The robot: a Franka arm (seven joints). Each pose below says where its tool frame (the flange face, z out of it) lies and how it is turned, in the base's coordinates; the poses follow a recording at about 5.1 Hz.
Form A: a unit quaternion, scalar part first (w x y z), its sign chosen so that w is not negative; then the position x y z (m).
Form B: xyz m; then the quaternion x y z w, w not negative. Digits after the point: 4 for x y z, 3 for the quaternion.
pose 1, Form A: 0.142 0.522 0.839 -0.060 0.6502 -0.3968 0.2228
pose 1, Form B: 0.6502 -0.3968 0.2228 0.522 0.839 -0.060 0.142
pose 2, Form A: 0.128 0.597 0.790 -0.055 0.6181 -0.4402 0.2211
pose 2, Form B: 0.6181 -0.4402 0.2211 0.597 0.790 -0.055 0.128
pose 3, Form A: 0.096 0.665 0.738 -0.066 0.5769 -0.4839 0.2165
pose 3, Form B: 0.5769 -0.4839 0.2165 0.665 0.738 -0.066 0.096
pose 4, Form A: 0.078 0.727 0.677 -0.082 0.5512 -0.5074 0.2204
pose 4, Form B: 0.5512 -0.5074 0.2204 0.727 0.677 -0.082 0.078
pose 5, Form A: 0.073 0.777 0.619 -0.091 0.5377 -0.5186 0.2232
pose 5, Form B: 0.5377 -0.5186 0.2232 0.777 0.619 -0.091 0.073
